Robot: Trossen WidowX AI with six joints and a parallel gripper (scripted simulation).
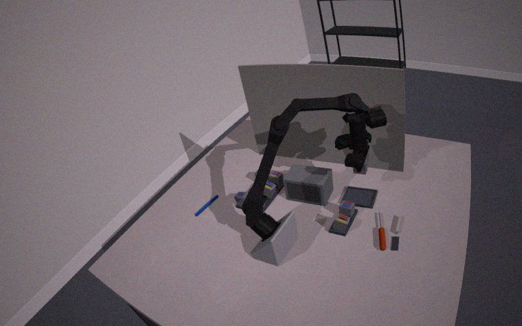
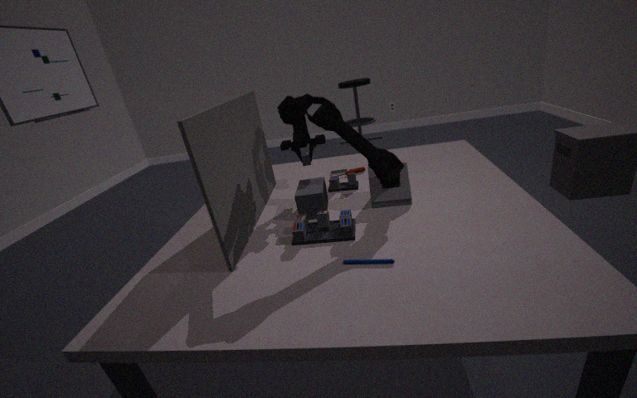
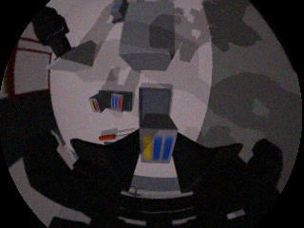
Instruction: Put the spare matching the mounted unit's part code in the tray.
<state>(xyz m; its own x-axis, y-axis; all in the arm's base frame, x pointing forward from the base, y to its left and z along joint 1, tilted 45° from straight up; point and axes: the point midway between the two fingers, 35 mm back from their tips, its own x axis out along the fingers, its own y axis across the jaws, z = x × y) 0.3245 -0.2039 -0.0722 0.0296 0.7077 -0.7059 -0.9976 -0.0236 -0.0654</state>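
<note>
Now: gripper tip 13 cm above the tray. The rest, counted from my gripper tip: blue pen 57 cm to the left, 22 cm behind, 13 cm below; then grey spare 2 cm above.
</note>
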